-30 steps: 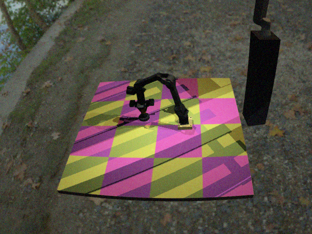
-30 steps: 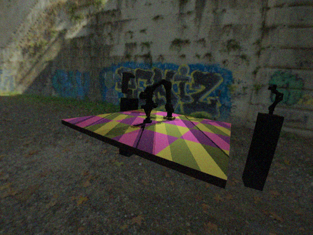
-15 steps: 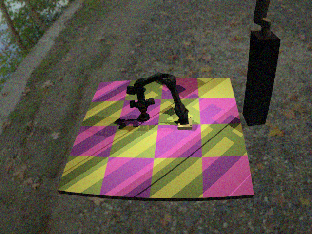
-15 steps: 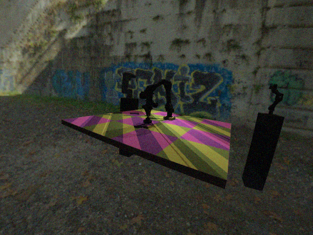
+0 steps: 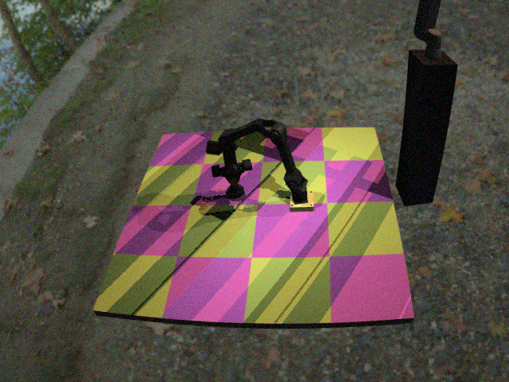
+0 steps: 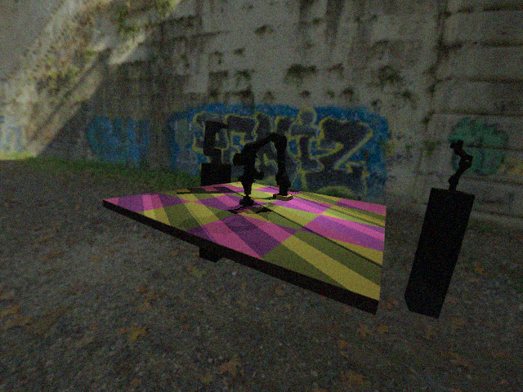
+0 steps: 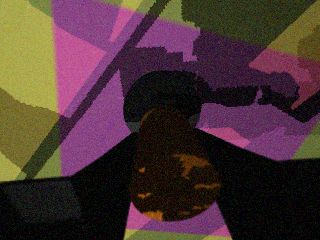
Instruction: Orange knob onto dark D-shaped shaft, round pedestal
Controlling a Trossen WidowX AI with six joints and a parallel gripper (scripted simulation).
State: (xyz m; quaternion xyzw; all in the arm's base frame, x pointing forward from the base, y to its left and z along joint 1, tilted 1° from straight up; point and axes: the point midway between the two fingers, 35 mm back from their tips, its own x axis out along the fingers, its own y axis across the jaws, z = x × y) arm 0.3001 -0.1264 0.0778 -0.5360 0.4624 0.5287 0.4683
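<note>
My gripper tip is 20 mm below the orange knob. Also, from my gripper tip: pedestal (40 mm below).
</note>
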